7 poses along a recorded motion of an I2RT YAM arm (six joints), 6.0 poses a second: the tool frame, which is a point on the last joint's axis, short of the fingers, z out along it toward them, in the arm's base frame.
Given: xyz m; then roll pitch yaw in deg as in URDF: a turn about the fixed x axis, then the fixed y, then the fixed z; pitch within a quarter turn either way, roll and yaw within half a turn.
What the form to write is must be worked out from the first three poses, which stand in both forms.
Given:
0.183 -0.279 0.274 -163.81 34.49 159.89
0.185 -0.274 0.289 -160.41 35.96 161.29
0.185 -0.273 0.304 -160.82 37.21 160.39
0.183 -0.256 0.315 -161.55 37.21 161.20
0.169 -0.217 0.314 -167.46 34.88 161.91
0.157 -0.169 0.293 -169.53 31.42 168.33
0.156 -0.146 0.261 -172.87 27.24 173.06
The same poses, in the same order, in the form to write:
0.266 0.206 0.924 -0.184 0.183 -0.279 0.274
0.274 0.204 0.916 -0.209 0.185 -0.274 0.289
0.283 0.212 0.912 -0.209 0.185 -0.273 0.304
0.286 0.203 0.915 -0.201 0.183 -0.256 0.315
0.278 0.181 0.931 -0.150 0.169 -0.217 0.314
0.259 0.122 0.951 -0.115 0.157 -0.169 0.293
0.231 0.073 0.967 -0.075 0.156 -0.146 0.261

